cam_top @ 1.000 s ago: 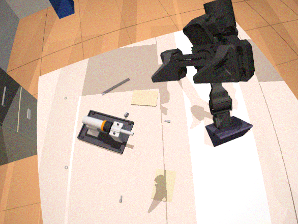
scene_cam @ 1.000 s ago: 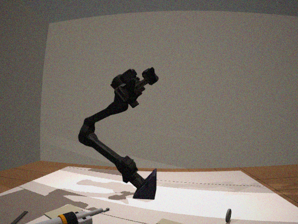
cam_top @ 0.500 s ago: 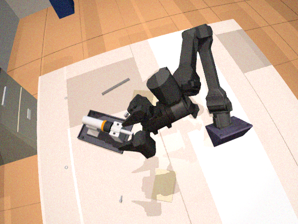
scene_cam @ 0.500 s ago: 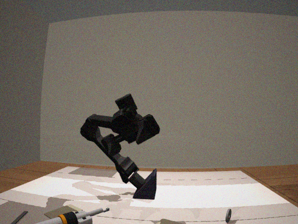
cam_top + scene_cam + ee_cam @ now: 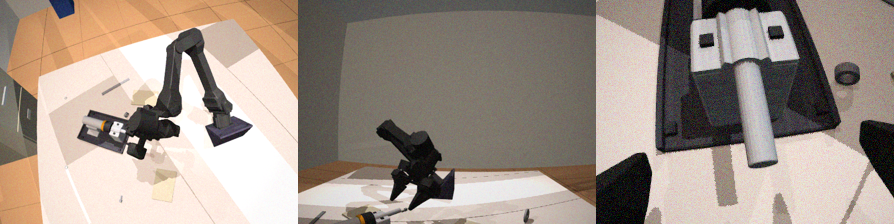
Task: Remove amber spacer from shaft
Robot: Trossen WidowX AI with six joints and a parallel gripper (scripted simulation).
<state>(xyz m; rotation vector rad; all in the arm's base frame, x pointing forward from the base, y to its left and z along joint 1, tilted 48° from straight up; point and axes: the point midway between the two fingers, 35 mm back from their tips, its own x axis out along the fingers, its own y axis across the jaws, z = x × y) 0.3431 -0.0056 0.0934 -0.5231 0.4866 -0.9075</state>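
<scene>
The grey shaft is 60 mm ahead of my gripper tip, 50 mm to the right of it and 20 mm below it. Also, from my gripper tip: black spacer 70 mm ahead, 60 mm to the right, 20 mm below; then thin grey bar 310 mm to the right, 100 mm below, 10 mm ahead; then amber spacer 100 mm ahead, 80 mm to the right, 20 mm below.
</scene>
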